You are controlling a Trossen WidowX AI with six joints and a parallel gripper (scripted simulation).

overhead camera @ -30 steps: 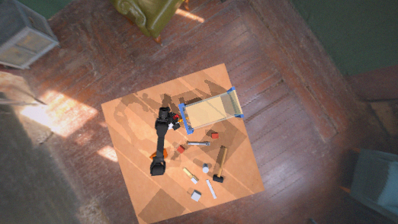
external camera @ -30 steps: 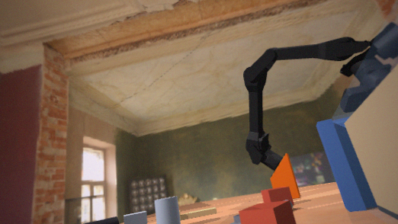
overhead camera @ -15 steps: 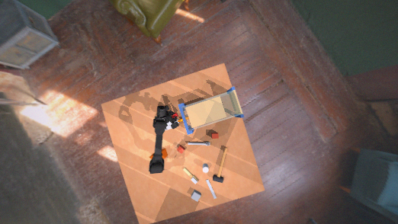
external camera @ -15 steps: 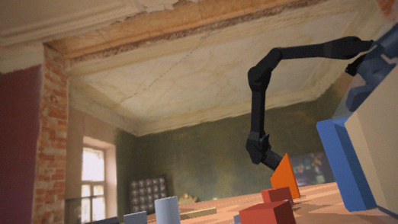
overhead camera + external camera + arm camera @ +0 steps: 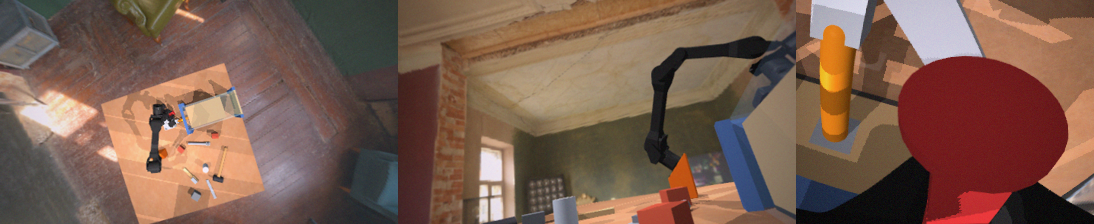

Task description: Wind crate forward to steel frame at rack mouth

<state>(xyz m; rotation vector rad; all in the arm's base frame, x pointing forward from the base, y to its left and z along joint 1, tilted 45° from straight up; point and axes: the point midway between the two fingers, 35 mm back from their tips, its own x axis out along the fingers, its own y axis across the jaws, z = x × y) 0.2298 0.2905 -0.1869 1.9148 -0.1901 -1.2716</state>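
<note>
Right now the winch handle is 4 cm behind my gripper tip, 3 cm to the right of it and 3 cm below it. Round my gripper tip: grey hand winch: 10 cm below, 10 cm behind, 9 cm to the right; red knob: 2 cm behind, 1 cm to the right; clear-panelled guard cubby: 32 cm ahead, 6 cm to the right, 2 cm below.
</note>
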